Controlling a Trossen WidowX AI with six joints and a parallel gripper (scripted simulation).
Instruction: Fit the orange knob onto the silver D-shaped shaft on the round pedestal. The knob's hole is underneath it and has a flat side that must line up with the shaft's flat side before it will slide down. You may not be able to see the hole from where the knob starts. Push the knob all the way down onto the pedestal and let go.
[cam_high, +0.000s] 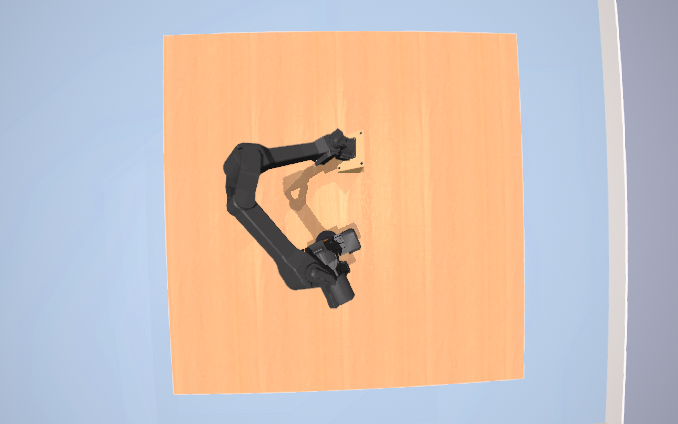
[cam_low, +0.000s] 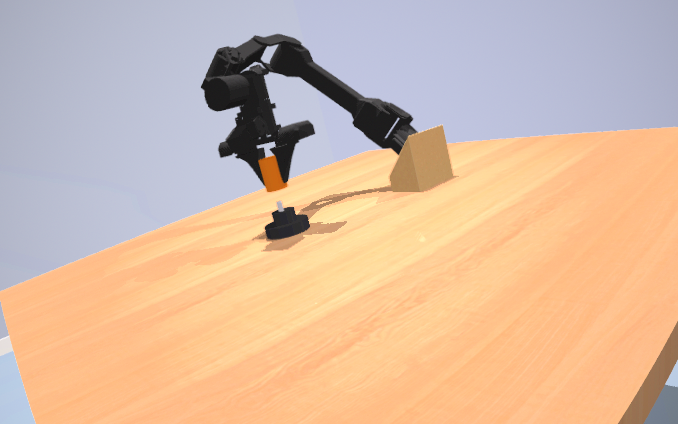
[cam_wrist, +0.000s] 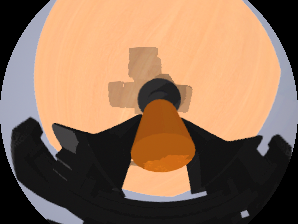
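The round pedestal is 6 cm below my gripper tip. The rest, counted from my gripper tip: orange knob 4 cm above.
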